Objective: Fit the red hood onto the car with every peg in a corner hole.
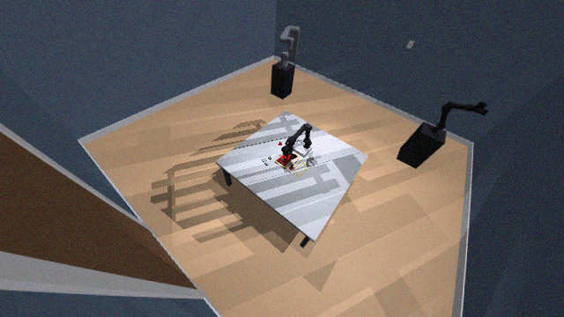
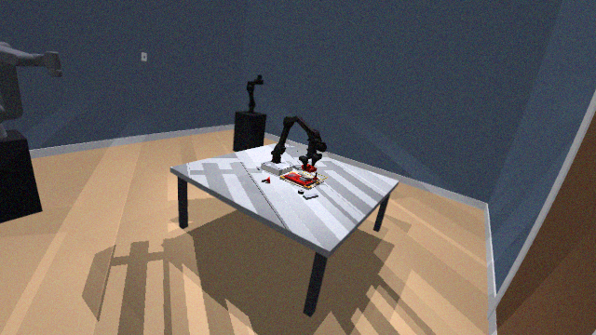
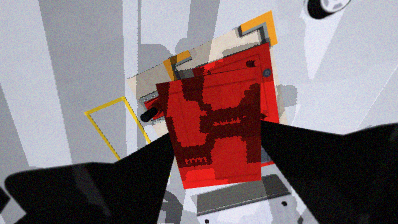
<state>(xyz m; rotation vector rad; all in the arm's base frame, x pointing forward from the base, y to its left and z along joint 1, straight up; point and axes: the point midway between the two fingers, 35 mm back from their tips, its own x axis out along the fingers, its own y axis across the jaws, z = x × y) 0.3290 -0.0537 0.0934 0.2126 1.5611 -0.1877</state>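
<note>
Right now the beige jig is 9 cm below my gripper tip, 3 cm behind it and 2 cm to the right of it. Round my gripper tip: red hood: 1 cm above; then wheel: 20 cm to the right, 9 cm below, 7 cm ahead.
</note>
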